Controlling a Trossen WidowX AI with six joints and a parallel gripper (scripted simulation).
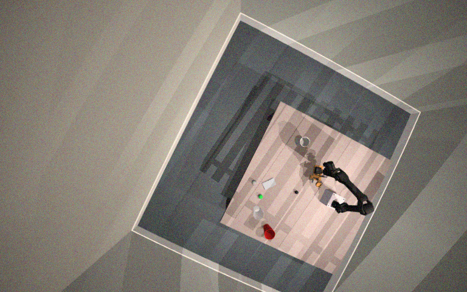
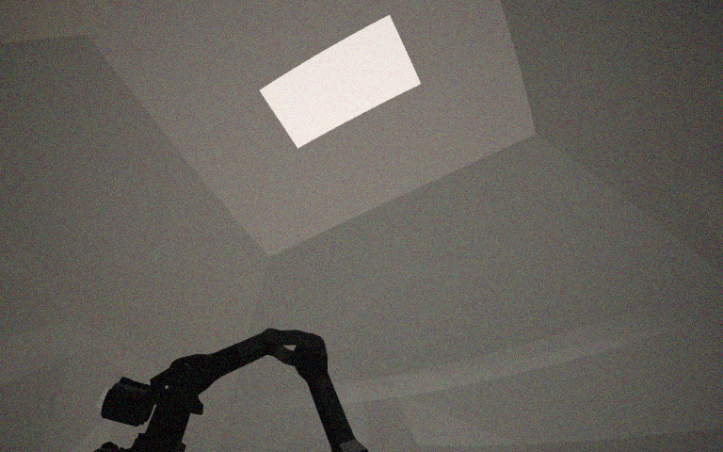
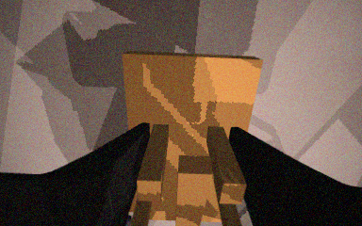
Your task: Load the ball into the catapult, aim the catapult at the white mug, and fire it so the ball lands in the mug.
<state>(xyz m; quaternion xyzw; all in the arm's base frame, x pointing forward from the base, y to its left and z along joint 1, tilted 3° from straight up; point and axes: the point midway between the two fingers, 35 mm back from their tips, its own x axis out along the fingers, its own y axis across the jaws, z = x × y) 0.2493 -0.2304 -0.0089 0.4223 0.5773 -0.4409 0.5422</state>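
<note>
Right now my gripper tip is 10 mm past the catapult frame, 40 mm to the right of it and 50 mm below it. Also, from my gripper tip: orange wooden catapult 10 mm behind, 70 mm to the left, 20 mm above; white mug 240 mm ahead, 170 mm to the right, 50 mm below; dark ball 70 mm ahead, 280 mm to the left, 60 mm below.
</note>
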